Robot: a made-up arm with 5 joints. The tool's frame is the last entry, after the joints.
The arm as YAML. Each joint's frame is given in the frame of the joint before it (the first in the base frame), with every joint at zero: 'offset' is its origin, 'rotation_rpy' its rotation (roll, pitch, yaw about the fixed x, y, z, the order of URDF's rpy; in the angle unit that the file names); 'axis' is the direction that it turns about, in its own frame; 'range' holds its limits. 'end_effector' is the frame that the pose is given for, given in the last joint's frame.
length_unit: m
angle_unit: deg
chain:
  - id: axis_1
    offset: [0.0, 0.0, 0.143]
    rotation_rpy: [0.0, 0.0, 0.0]
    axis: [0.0, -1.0, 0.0]
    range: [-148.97, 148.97]
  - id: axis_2
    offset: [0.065, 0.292, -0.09]
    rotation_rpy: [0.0, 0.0, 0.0]
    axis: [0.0, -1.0, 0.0]
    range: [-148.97, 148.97]
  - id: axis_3
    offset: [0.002, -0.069, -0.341]
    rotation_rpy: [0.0, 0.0, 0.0]
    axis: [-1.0, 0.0, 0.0]
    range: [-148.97, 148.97]
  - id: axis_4
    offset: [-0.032, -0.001, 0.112]
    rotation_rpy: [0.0, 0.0, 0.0]
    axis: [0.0, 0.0, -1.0]
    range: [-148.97, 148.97]
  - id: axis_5
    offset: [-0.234, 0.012, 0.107]
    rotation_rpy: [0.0, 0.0, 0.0]
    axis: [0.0, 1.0, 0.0]
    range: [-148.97, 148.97]
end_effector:
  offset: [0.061, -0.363, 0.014]
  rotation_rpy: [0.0, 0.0, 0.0]
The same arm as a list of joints. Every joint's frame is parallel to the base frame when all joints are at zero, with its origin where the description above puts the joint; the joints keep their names.
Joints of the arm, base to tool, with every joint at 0 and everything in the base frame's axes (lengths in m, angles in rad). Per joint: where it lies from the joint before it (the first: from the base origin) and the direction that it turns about. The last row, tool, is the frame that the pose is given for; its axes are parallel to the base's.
axis_1: axis 0 -1 0 offset 0 0 0.143
axis_2: axis 0 -1 0 offset 0.065 0.292 -0.09
axis_3: axis -1 0 0 offset 0.002 -0.069 -0.341
axis_4: axis 0 0 -1 offset -0.032 -0.001 0.112
axis_5: axis 0 1 0 offset -0.234 0.012 0.107
tool: offset 0.061 -0.363 0.014
Joint limits (rad, base to tool): -2.6..2.6 -2.6..2.6 -2.6..2.6 -2.6..2.6 -2.6..2.6

